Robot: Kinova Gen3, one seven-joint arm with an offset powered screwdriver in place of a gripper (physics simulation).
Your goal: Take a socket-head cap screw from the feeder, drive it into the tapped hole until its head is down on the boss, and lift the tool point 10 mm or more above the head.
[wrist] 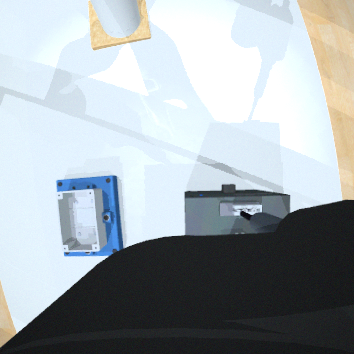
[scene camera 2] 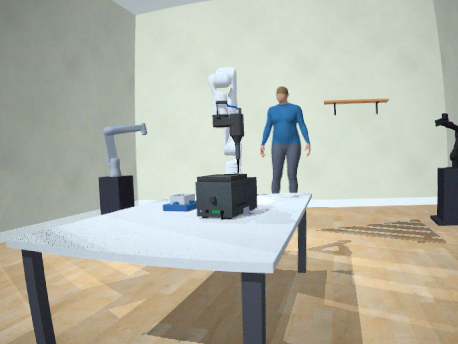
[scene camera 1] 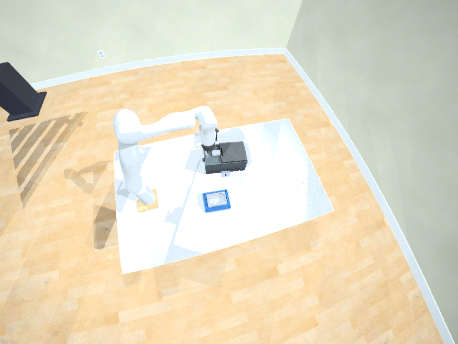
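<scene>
The dark screw feeder (scene camera 1: 233,152) (scene camera 2: 216,198) (wrist: 200,216) stands on the table. My screwdriver (scene camera 2: 238,172) (wrist: 242,214) points down, with its bit tip over the light pickup part at the feeder's end. The wrist view shows the tip close over this part; whether it touches is unclear. No screw can be made out on the bit. A blue fixture plate (scene camera 1: 225,208) (scene camera 2: 171,207) (wrist: 114,197) lies beside the feeder, carrying a light grey open housing (scene camera 1: 216,199) (scene camera 2: 182,199) (wrist: 99,220). A small boss (wrist: 106,217) with a dark hole sits at the housing's side.
The white table (scene camera 1: 280,170) (scene camera 2: 130,235) (wrist: 30,150) bears the arm's base on a wooden plate (scene camera 1: 154,200) (wrist: 145,37). A person in blue (scene camera 2: 286,122) stands behind the table. Other arms stand on dark pedestals (scene camera 2: 116,192) (scene camera 2: 450,192) further off.
</scene>
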